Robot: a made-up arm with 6 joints.
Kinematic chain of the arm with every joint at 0, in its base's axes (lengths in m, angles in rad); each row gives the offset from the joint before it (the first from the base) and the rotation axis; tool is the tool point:
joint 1: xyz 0 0 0.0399 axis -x
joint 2: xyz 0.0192 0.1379 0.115 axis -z
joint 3: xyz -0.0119 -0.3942 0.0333 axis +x
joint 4: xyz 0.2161 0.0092 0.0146 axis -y
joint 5: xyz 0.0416 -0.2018 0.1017 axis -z
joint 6: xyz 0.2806 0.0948 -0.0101 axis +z
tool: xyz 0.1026 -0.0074 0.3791
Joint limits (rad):
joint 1: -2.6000..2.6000
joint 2: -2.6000..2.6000
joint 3: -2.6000..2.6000
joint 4: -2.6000..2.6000
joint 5: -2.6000..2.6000
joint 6: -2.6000..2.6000
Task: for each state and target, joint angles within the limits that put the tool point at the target. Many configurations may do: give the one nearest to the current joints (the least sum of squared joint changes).
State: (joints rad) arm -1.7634 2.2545 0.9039 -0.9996 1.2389 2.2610
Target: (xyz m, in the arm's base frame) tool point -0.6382 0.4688 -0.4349
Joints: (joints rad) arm -2.2009 1.4890 0.8610 -0.9197 1.4070 2.0297
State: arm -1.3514 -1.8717 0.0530 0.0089 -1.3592 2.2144
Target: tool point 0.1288 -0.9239 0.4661
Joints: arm -2.1060 -2.4737 0.5447 -0.5745 -1.5563 2.2557
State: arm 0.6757 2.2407 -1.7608 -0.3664 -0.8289 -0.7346
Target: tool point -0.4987 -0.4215 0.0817
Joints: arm 0.1138 1.9883 -2.0272 -0.6769 -0.7398 -0.6017
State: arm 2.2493 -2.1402 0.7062 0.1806 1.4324 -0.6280
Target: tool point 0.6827 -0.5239 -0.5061
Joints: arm 1.9534 -2.4201 1.3331 0.6837 1.8581 -0.8126
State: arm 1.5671 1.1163 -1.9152 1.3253 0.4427 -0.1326
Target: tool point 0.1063 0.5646 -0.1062
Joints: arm 1.2734 1.1380 -1.5916 1.2421 0.6295 -0.1705
